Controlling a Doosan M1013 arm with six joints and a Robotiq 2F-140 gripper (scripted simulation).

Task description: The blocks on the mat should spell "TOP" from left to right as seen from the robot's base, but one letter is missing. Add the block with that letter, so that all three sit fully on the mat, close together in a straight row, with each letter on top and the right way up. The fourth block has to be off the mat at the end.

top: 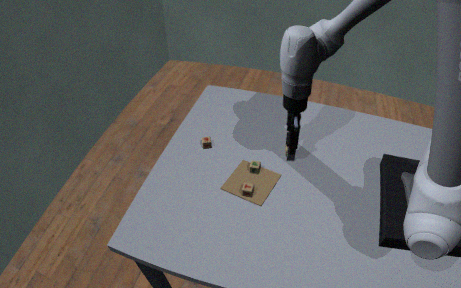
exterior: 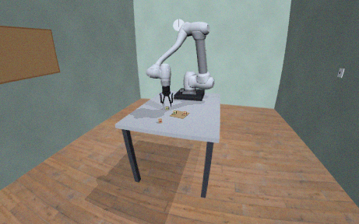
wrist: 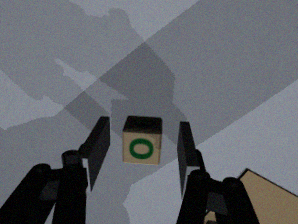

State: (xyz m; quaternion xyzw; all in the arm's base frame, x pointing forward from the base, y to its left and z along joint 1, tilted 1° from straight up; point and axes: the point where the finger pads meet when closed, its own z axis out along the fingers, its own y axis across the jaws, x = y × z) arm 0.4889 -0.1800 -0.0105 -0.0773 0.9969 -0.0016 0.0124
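Right now my hand is 15 cm to the right of the tan mat, 11 cm short of it and 3 cm above it.
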